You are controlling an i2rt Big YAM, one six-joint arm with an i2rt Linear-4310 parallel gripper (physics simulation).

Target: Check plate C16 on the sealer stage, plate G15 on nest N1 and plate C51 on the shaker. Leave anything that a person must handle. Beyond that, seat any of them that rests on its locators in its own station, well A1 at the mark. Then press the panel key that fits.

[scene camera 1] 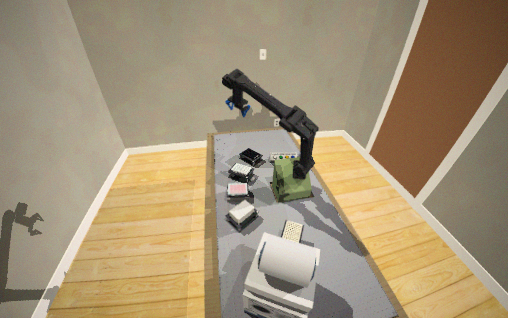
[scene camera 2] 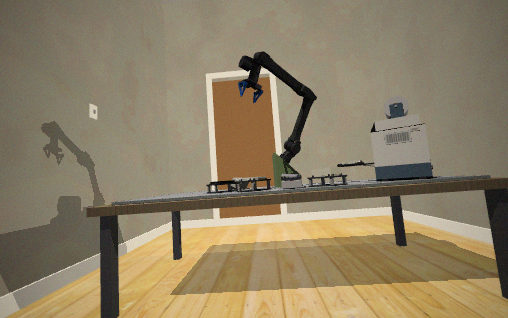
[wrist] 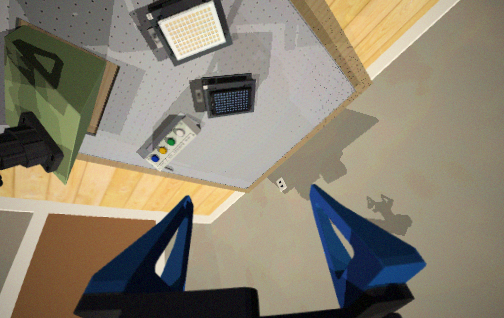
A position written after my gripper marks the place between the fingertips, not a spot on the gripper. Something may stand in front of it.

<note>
My gripper point(wrist: 250, 195) is open, with nothing in its grasp. Also in view: a black plate point(wrist: 231, 100).
</note>
